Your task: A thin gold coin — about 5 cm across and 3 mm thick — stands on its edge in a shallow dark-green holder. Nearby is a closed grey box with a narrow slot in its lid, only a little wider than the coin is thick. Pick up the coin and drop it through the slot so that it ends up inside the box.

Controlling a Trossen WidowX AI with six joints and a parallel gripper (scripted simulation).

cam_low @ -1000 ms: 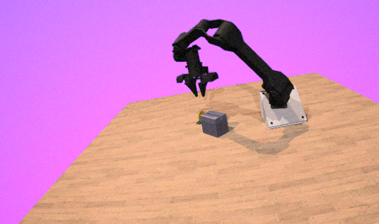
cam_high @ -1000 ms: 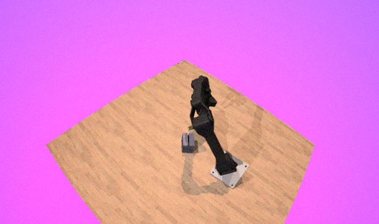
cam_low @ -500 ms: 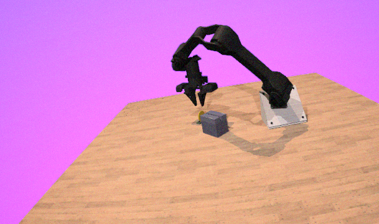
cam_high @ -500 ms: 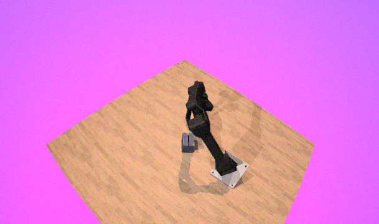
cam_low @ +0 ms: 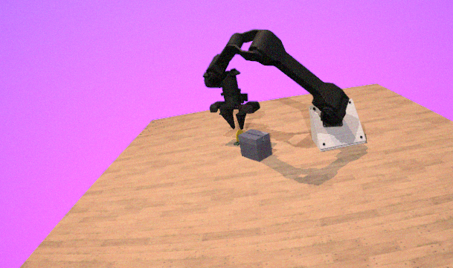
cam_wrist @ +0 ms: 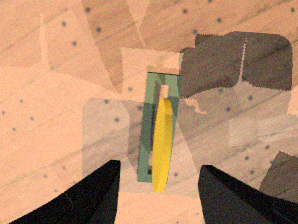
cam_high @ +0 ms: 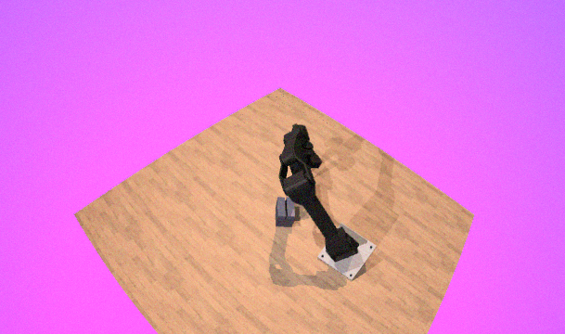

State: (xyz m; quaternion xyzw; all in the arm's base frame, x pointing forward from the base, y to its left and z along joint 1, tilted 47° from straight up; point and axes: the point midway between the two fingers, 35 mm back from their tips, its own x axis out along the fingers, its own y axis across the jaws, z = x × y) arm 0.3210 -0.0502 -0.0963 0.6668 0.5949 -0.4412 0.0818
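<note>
Now: the gold coin 30 mm below my gripper tip.
</note>
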